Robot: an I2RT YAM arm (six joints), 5 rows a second.
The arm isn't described. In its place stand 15 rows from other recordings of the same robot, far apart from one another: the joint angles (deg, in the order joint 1, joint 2, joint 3, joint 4, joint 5, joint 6), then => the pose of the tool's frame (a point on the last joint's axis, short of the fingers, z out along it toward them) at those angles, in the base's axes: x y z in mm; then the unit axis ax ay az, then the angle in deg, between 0 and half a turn.
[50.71 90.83 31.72 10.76 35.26 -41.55] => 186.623, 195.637, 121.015, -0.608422, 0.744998, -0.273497, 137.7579
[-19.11 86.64 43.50 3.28 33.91 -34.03] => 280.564, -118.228, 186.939, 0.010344, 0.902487, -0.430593, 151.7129
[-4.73 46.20 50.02 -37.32 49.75 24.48] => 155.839, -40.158, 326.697, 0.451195, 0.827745, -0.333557, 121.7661
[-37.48 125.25 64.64 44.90 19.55 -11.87] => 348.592, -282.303, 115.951, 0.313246, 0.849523, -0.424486, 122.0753
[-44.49 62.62 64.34 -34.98 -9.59 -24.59] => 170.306, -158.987, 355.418, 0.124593, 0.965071, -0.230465, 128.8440
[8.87 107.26 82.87 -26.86 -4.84 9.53] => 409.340, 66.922, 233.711, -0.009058, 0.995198, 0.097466, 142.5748
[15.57 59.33 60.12 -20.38 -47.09 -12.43] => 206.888, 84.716, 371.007, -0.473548, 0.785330, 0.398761, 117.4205
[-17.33 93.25 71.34 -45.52 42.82 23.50] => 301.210, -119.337, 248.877, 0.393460, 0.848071, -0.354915, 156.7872
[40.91 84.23 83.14 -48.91 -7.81 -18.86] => 230.954, 206.531, 347.787, -0.514863, 0.846527, 0.135308, 142.3486
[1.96 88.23 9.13 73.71 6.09 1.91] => 226.003, 3.955, 137.865, 0.047908, 0.998600, -0.022403, 95.3911
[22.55 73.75 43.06 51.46 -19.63 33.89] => 261.372, 121.481, 331.637, -0.113392, 0.767835, 0.630533, 96.0567
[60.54 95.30 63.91 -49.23 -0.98 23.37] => 148.313, 263.810, 191.851, -0.318780, 0.945858, 0.061093, 173.6822
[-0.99 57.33 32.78 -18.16 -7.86 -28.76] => 205.614, 1.316, 214.404, -0.268768, 0.962109, -0.045928, 132.4891
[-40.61 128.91 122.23 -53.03 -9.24 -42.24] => 376.604, -315.373, 255.783, -0.035835, 0.992410, -0.117638, 151.4346
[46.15 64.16 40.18 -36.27 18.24 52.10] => 151.210, 141.321, 212.753, 0.093967, 0.991007, 0.095264, 147.2761
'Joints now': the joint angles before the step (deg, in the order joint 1, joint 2, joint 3, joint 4, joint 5, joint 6). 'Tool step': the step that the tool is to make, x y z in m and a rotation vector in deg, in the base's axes. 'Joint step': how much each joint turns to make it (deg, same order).
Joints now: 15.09 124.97 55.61 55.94 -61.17 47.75
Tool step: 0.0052 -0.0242 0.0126 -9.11 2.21 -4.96
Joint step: -3.32 -6.07 2.26 -24.50 4.62 -13.87
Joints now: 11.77 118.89 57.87 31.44 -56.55 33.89
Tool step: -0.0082 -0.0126 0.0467 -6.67 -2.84 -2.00
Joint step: -1.33 -9.80 1.84 -17.96 4.41 -9.62
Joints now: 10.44 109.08 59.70 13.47 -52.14 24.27
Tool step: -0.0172 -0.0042 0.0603 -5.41 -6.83 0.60
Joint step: 0.06 -10.36 2.97 -14.38 3.47 -8.79
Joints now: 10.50 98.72 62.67 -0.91 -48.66 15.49
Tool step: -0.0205 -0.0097 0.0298 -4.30 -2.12 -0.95
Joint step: -0.74 -6.79 0.65 -9.88 3.01 -5.14
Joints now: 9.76 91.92 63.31 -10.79 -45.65 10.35
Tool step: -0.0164 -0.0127 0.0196 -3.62 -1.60 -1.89
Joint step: -1.47 -4.97 0.30 -6.85 2.79 -3.70
